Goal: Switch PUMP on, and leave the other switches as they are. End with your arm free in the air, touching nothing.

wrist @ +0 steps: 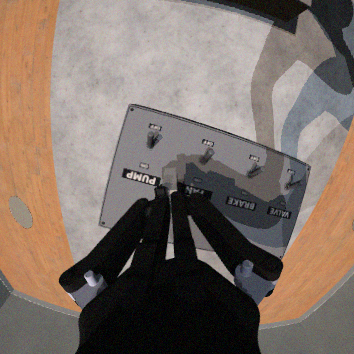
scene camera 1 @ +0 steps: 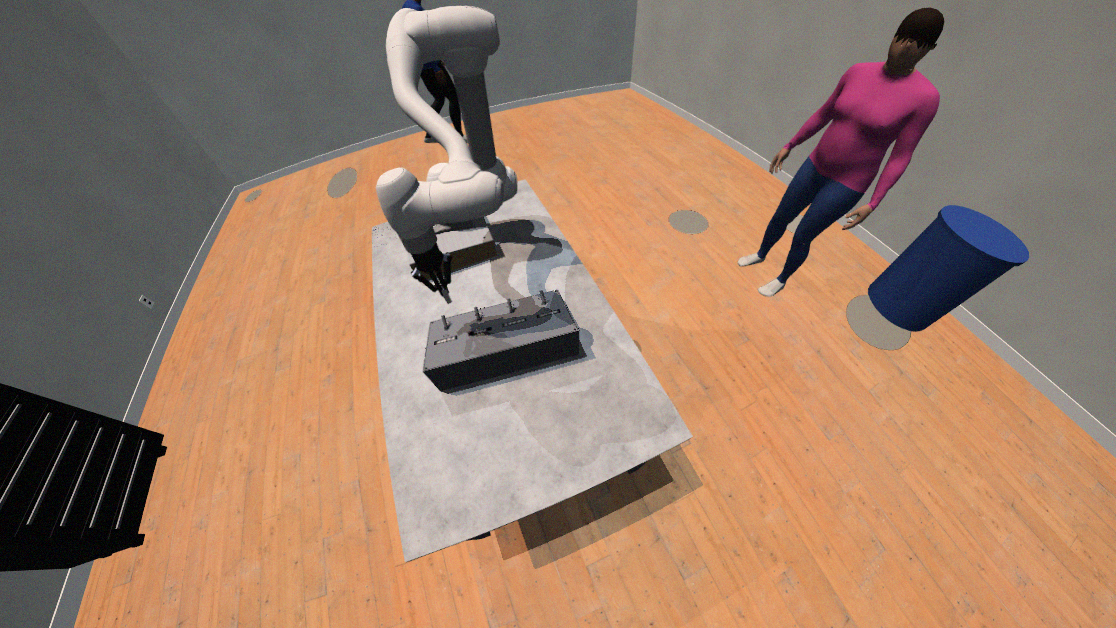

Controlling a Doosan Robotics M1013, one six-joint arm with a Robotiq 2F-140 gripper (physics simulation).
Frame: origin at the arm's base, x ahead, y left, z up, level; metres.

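Seen in the pictures: gripper, fingertip midpoint: (wrist: 171, 176) (scene camera 1: 448, 300).
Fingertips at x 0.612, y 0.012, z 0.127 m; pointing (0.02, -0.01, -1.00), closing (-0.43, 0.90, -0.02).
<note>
Pixels of each thing's top centre, then the offset from my fingertips to it. Level surfaces: height alone.
- PUMP lever, middle of its top: (wrist: 148, 141) (scene camera 1: 442, 318) 0.052 m right, 0.012 m back, 0.097 m down
- FAN lever, middle of its top: (wrist: 208, 158) (scene camera 1: 475, 309) 0.068 m left, 0.018 m back, 0.097 m down
- BRAKE lever, middle of its top: (wrist: 259, 175) (scene camera 1: 509, 301) 0.188 m left, 0.023 m back, 0.097 m down
- VALVE lever, middle of its top: (wrist: 299, 188) (scene camera 1: 542, 293) 0.307 m left, 0.029 m back, 0.097 m down
- grey table, its level: 0.223 m down
A grey switch box (scene camera 1: 499, 349) (wrist: 117, 200) stands on the table with four upright levers in a row. The PUMP lever (scene camera 1: 445, 321) (wrist: 151, 139) is at the left end, beside its OFF mark. The FAN lever (scene camera 1: 478, 313) (wrist: 206, 155), BRAKE lever (scene camera 1: 511, 305) (wrist: 255, 170) and VALVE lever (scene camera 1: 543, 297) (wrist: 291, 181) also stand at their OFF marks. My gripper (scene camera 1: 446, 299) (wrist: 171, 176) is shut and empty, in the air near the box's PUMP end. In the wrist view its fingertips overlap the panel between the PUMP and FAN labels; their exact height is unclear.
A low block (scene camera 1: 473, 253) stands behind the box on the grey table (scene camera 1: 468, 484), under the arm. A person in pink (scene camera 1: 877, 128) and a blue barrel (scene camera 1: 940, 269) are at the right. A black slatted object (scene camera 1: 74, 476) is at the left. Another person is partly hidden behind the arm.
</note>
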